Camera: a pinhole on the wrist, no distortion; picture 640 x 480 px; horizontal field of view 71.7 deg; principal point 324.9 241.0 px. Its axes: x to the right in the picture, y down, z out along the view. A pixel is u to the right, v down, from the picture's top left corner.
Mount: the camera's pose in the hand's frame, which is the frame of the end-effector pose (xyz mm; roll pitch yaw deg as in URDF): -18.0 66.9 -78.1 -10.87 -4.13 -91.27
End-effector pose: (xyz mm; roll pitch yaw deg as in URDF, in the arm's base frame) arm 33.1 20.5 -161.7 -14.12 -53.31 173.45
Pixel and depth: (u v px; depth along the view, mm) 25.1 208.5 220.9
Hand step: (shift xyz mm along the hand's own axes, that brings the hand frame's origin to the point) 11.4 231.3 130.6
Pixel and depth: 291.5 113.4 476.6
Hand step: -61.4 139.3 412.0
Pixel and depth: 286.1 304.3 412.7
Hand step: 119.2 128.3 312.4
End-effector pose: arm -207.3 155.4 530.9 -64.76 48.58 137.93
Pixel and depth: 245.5 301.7 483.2
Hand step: 140.8 183.1 376.5
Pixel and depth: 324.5 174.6 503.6
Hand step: 3.6 103.5 429.3
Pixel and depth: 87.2 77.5 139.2
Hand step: -40.3 152.5 62.5
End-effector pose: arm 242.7 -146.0 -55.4 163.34 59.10 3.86
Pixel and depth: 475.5 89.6 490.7
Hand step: -93.1 -60.9 446.1
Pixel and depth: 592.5 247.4 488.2
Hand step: 75.2 -195.0 420.0
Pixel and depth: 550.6 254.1 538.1
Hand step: 93.9 -171.3 465.7
